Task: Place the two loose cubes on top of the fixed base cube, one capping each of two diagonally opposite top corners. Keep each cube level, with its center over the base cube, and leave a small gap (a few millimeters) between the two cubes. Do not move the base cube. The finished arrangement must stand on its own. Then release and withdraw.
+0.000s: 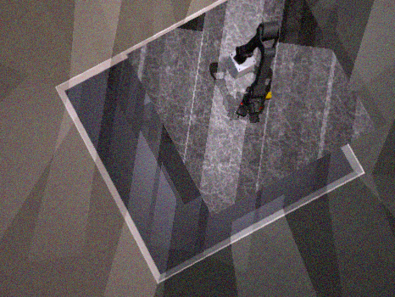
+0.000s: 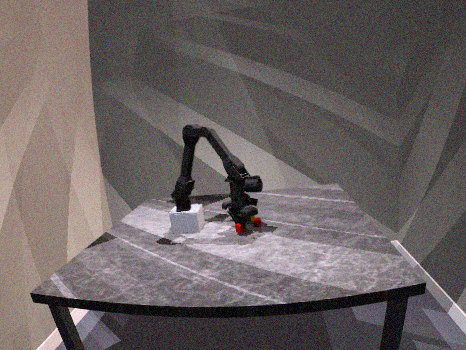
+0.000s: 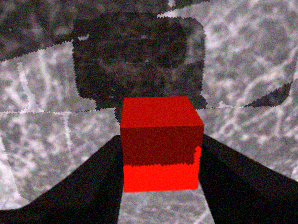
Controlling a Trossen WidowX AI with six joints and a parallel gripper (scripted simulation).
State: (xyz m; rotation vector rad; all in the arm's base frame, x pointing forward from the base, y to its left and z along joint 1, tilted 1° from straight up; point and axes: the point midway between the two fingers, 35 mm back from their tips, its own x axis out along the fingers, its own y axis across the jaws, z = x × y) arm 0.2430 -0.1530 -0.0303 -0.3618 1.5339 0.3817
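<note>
My gripper tip is 180 mm to the right of the yellow base cube, 60 mm short of it and 10 mm above it. Also, from my gripper tip: red cube right at my gripper tip.
</note>
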